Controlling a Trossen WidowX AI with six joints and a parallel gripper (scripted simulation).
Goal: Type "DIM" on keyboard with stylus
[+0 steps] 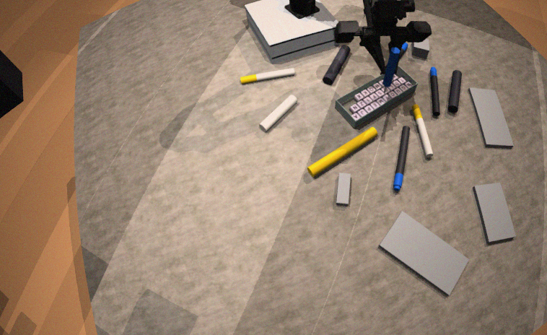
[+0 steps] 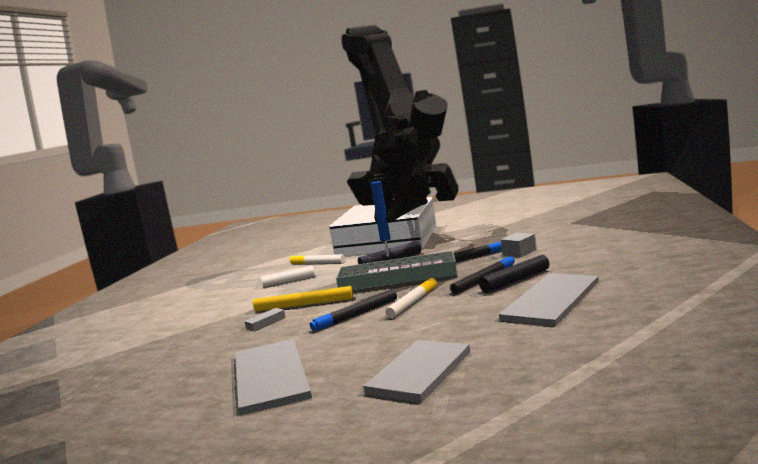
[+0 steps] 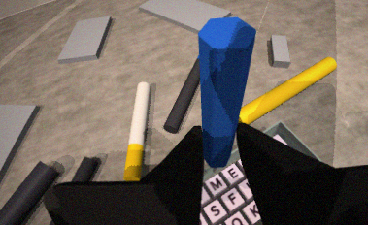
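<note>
Right now the D key is 90 mm below my gripper tip, 70 mm to the left of it and 20 mm behind it. Round my gripper tip: yellow cylinder 140 mm to the right, 100 mm below, 40 mm ahead; then blue stylus 20 mm below; then small grey cube 220 mm to the left, 90 mm below, 70 mm behind.
</note>
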